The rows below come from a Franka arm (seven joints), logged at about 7 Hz.
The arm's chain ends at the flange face. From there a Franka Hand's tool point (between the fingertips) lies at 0.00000 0.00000 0.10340 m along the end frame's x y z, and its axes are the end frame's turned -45 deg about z.
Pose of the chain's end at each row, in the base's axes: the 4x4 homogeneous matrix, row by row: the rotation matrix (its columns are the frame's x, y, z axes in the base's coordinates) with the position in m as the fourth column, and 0 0 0 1 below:
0.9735 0.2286 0.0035 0.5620; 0.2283 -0.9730 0.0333 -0.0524; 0.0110 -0.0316 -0.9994 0.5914; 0 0 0 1
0.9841 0.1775 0.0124 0.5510; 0.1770 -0.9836 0.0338 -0.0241; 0.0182 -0.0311 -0.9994 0.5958; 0 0 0 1
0.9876 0.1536 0.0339 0.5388; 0.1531 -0.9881 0.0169 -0.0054; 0.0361 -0.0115 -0.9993 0.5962; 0 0 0 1
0.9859 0.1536 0.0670 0.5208; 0.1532 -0.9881 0.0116 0.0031; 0.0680 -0.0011 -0.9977 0.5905; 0 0 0 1
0.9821 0.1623 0.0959 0.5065; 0.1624 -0.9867 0.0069 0.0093; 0.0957 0.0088 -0.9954 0.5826; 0 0 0 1
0.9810 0.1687 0.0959 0.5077; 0.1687 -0.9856 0.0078 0.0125; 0.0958 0.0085 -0.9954 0.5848; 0 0 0 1
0.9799 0.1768 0.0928 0.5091; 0.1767 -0.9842 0.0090 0.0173; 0.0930 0.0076 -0.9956 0.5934; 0 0 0 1
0.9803 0.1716 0.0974 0.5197; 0.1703 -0.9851 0.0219 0.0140; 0.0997 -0.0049 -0.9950 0.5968; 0 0 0 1
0.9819 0.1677 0.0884 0.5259; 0.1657 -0.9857 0.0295 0.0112; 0.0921 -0.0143 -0.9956 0.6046; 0 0 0 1
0.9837 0.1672 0.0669 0.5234; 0.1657 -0.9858 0.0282 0.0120; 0.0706 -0.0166 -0.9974 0.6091; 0 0 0 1
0.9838 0.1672 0.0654 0.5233; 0.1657 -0.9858 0.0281 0.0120; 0.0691 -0.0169 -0.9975 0.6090; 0 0 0 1
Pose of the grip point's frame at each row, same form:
0.5267 0.8500 0.0035 0.5624; 0.8494 -0.5266 0.0333 -0.0490; 0.0301 -0.0146 -0.9994 0.4881; 0 0 0 1
0.5704 0.8214 0.0124 0.5523; 0.8207 -0.5704 0.0338 -0.0206; 0.0349 -0.0091 -0.9994 0.4925; 0 0 0 1
0.5897 0.8070 0.0339 0.5423; 0.8070 -0.5904 0.0169 -0.0037; 0.0337 0.0174 -0.9993 0.4929; 0 0 0 1
0.5885 0.8057 0.0670 0.5277; 0.8070 -0.5904 0.0116 0.0043; 0.0489 0.0473 -0.9977 0.4873; 0 0 0 1
0.5797 0.8092 0.0959 0.5164; 0.8125 -0.5829 0.0069 0.0100; 0.0614 0.0739 -0.9954 0.4797; 0 0 0 1
0.5744 0.8130 0.0959 0.5176; 0.8162 -0.5776 0.0078 0.0133; 0.0617 0.0738 -0.9954 0.4819; 0 0 0 1
0.5679 0.8179 0.0928 0.5187; 0.8209 -0.5710 0.0090 0.0182; 0.0604 0.0711 -0.9956 0.4905; 0 0 0 1
0.5718 0.8145 0.0974 0.5298; 0.8170 -0.5762 0.0219 0.0163; 0.0740 0.0670 -0.9950 0.4939; 0 0 0 1
0.5757 0.8129 0.0884 0.5350; 0.8142 -0.5798 0.0295 0.0143; 0.0752 0.0550 -0.9956 0.5017; 0 0 0 1
0.5774 0.8138 0.0669 0.5303; 0.8142 -0.5799 0.0282 0.0149; 0.0617 0.0382 -0.9974 0.5060; 0 0 0 1
0.5774 0.8139 0.0654 0.5301; 0.8142 -0.5799 0.0281 0.0149; 0.0608 0.0369 -0.9975 0.5059; 0 0 0 1

